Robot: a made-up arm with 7 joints.
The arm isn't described. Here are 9 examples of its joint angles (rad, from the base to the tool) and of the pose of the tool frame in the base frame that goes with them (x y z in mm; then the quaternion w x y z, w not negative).
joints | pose
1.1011 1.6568 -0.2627 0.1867 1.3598 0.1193 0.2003 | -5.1 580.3 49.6 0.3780 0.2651 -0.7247 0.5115
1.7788 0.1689 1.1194 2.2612 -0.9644 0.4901 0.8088 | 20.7 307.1 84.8 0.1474 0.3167 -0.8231 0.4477
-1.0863 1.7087 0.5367 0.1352 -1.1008 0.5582 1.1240 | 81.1 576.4 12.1 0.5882 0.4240 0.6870 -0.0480
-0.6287 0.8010 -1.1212 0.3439 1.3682 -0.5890 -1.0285 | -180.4 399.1 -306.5 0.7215 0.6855 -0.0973 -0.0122
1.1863 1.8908 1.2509 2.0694 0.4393 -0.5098 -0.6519 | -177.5 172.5 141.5 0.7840 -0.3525 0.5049 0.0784
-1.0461 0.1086 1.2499 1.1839 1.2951 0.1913 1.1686 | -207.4 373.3 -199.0 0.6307 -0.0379 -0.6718 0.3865
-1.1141 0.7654 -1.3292 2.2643 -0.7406 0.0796 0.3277 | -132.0 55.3 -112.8 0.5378 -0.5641 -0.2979 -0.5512
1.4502 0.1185 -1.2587 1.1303 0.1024 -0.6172 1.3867 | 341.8 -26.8 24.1 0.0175 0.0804 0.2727 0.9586
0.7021 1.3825 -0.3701 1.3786 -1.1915 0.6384 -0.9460 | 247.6 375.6 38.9 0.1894 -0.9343 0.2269 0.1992
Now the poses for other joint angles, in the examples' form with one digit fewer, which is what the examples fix.
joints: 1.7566 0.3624 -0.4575 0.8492 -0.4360 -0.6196 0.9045
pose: 338 194 224 0.154 0.336 -0.651 -0.663
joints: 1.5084 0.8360 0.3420 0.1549 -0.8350 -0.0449 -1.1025
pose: 292 475 16 0.295 0.753 -0.439 0.391
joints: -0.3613 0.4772 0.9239 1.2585 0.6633 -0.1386 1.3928
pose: 64 426 -209 0.663 -0.155 -0.720 -0.136
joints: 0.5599 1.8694 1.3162 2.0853 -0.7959 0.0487 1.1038
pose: -72 173 212 0.124 0.956 -0.225 -0.141
